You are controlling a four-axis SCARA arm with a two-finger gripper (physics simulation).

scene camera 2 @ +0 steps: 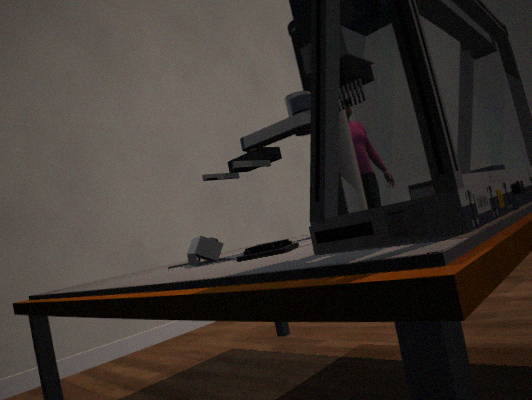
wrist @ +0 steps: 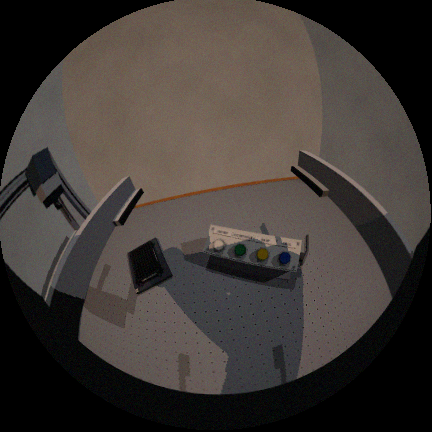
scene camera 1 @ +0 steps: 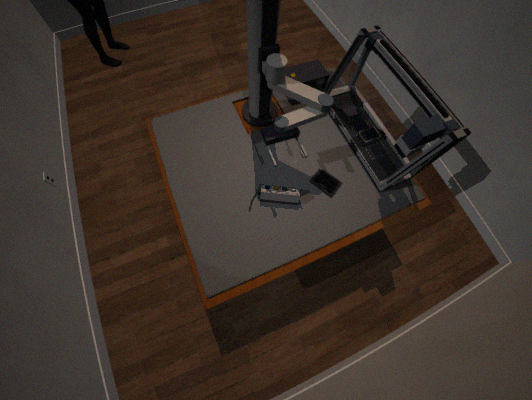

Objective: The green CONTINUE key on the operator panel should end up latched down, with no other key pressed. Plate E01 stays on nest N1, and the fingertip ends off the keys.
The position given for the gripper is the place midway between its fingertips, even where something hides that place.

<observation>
The gripper (scene camera 2: 217, 171) carries nothing. Further things: a black flat pad (wrist: 145, 264) and a small grey button box (scene camera 2: 201, 247).
The gripper also shows in the wrist view (wrist: 214, 165).
</observation>
